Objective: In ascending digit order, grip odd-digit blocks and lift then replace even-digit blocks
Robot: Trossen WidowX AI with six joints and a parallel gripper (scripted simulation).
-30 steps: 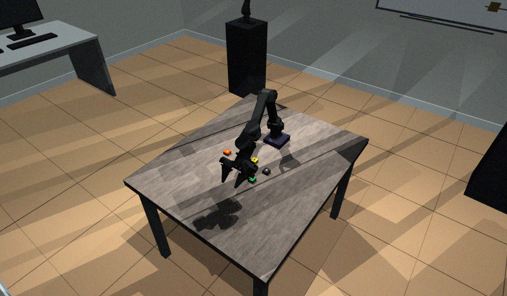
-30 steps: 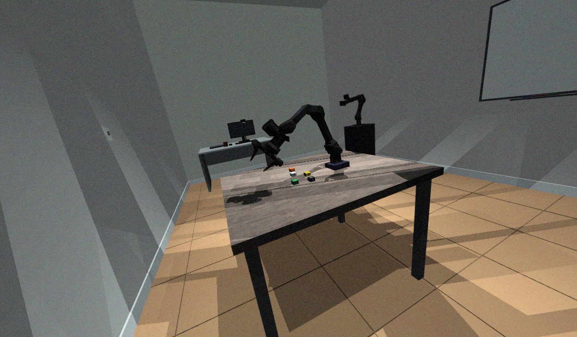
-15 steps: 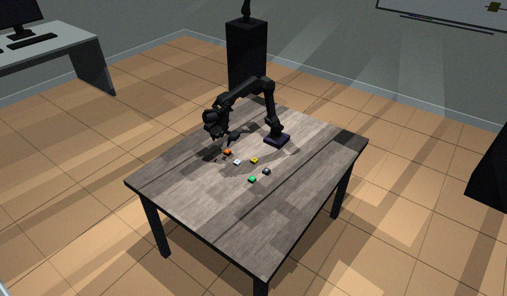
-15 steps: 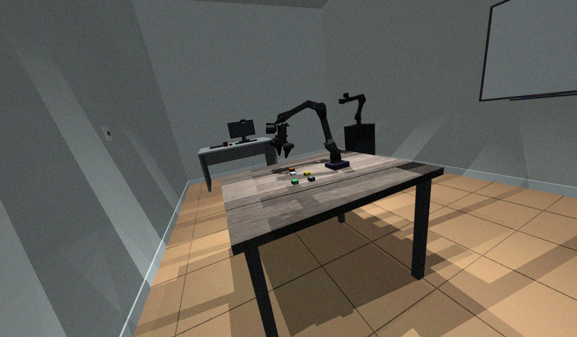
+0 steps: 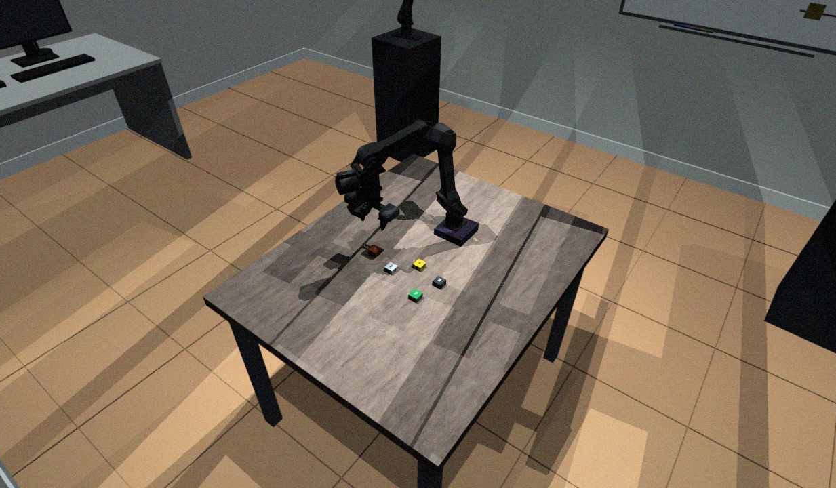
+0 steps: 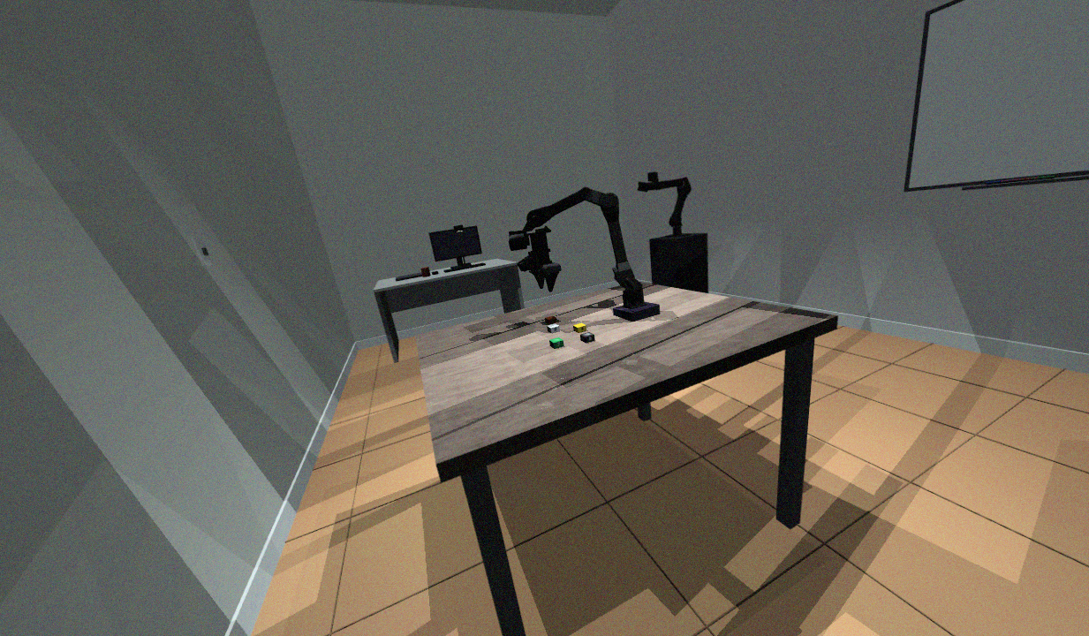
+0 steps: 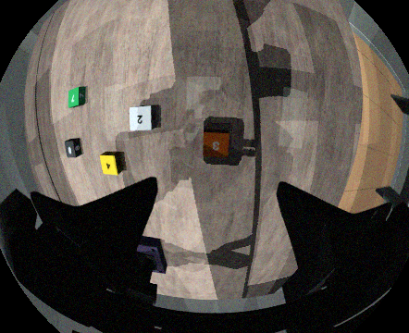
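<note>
Right now the white block is 110 mm below my gripper tip, 100 mm to the left of it and 30 mm ahead of it. The rest, counted from my gripper tip: orange block 110 mm below; green block 240 mm to the left, 110 mm below, 70 mm ahead; yellow block 160 mm to the left, 110 mm below, 50 mm behind.
</note>
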